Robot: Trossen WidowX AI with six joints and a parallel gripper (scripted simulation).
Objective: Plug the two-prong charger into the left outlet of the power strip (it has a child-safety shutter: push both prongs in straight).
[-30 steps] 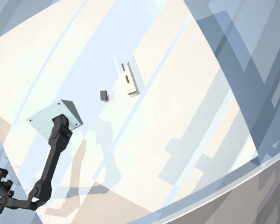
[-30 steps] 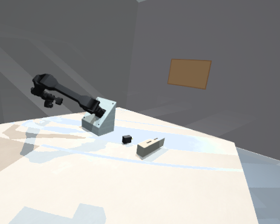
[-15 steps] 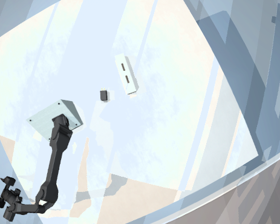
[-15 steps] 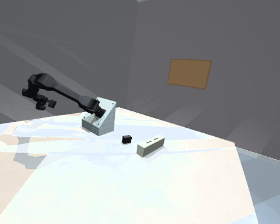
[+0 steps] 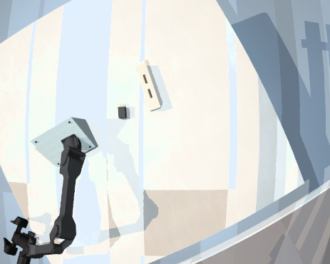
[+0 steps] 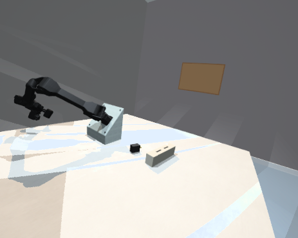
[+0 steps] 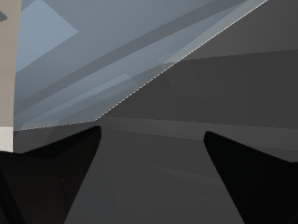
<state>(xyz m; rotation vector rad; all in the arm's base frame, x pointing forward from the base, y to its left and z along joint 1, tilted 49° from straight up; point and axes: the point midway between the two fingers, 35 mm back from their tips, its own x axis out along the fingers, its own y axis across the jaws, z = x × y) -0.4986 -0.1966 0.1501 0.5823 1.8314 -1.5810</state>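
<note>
The black two-prong charger is 76 cm ahead of my gripper tip, 27 cm to the left of it and 6 cm below it.
</note>
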